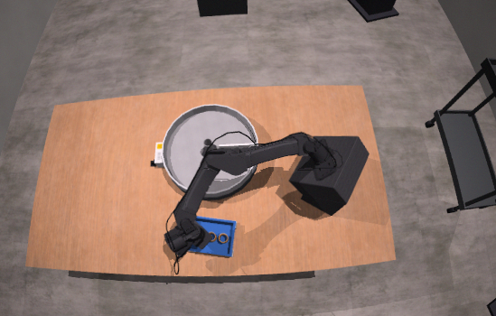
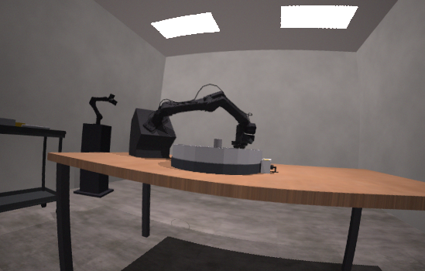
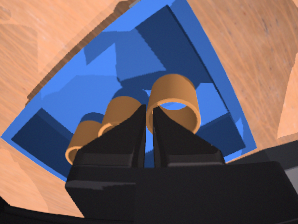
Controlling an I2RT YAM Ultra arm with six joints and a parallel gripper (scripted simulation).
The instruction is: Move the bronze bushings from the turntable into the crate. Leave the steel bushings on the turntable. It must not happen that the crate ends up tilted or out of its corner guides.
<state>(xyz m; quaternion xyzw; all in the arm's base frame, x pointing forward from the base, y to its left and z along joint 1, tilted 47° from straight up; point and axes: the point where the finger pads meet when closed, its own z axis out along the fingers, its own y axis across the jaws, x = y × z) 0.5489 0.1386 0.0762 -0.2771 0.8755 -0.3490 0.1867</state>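
Right now my hand is 4 cm past the blue crate, 1 cm to the right of it and 3 cm above it. Round my hand: round grey turntable (17 cm behind, 34 cm to the right).
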